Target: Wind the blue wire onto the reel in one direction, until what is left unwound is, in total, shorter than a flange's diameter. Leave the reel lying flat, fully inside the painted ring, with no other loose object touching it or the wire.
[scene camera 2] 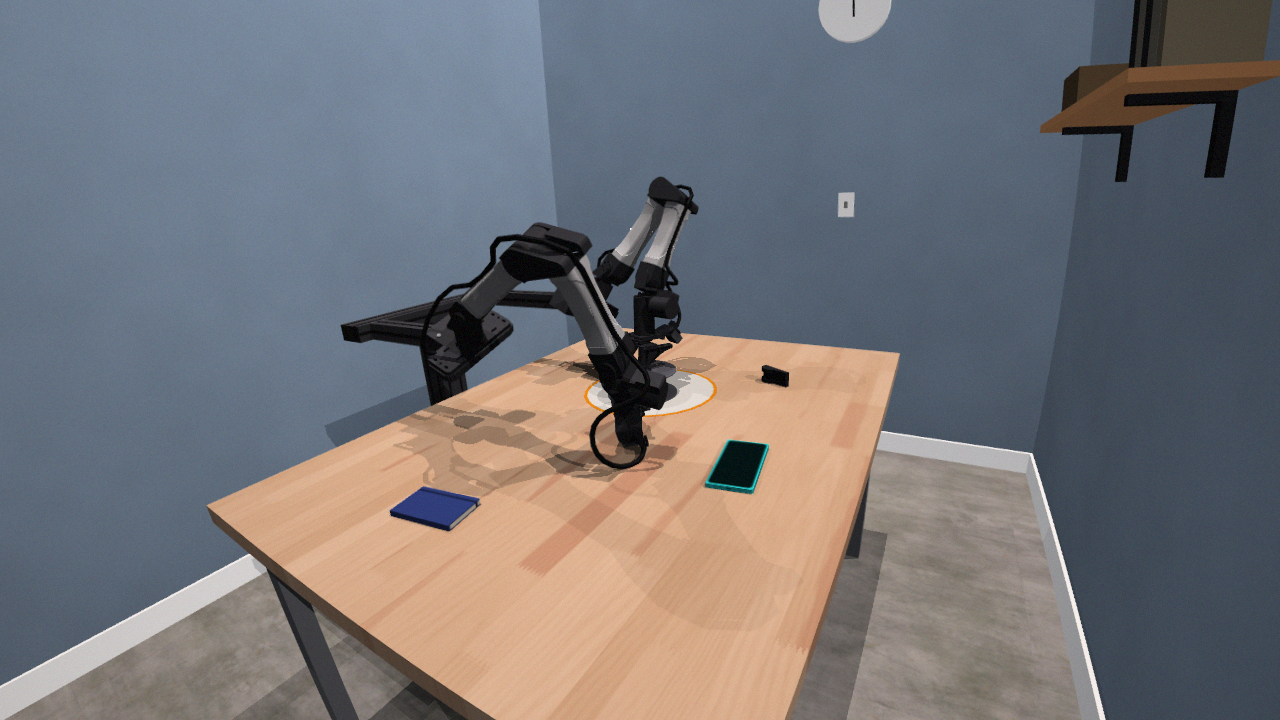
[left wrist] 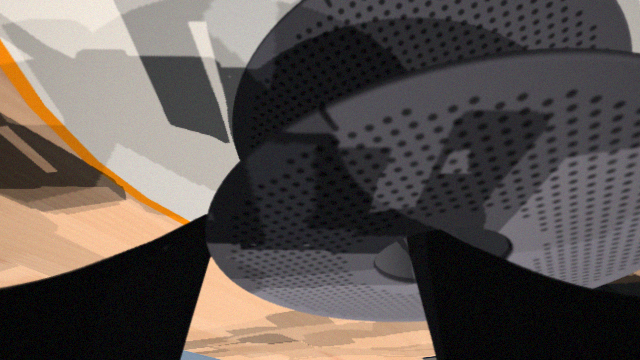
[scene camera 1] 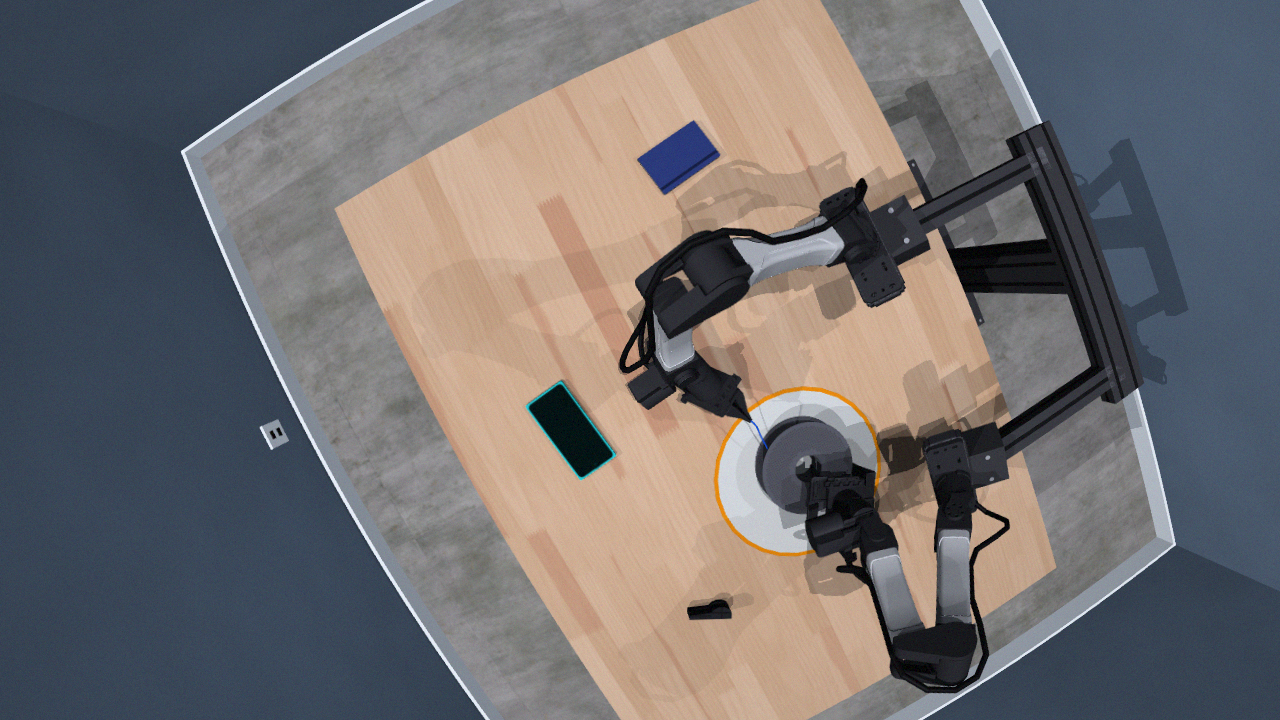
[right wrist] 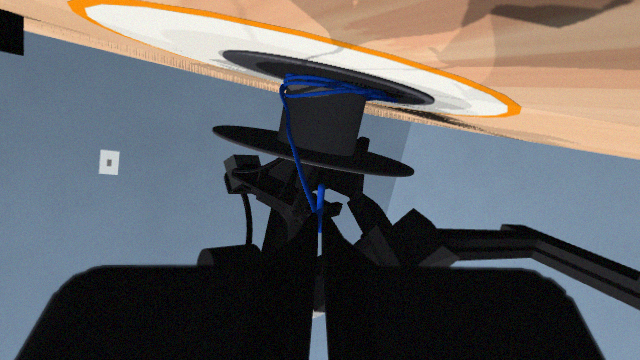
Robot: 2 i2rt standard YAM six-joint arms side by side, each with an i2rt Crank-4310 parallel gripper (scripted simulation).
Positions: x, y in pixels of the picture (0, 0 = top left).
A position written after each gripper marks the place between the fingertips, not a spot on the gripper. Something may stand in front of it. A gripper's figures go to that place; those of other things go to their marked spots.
Labels:
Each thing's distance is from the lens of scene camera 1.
left gripper [scene camera 1: 830, 466]: 1.42 m
right gripper [scene camera 1: 749, 420]: 1.32 m
dark grey reel [scene camera 1: 831, 455]: 1.40 m

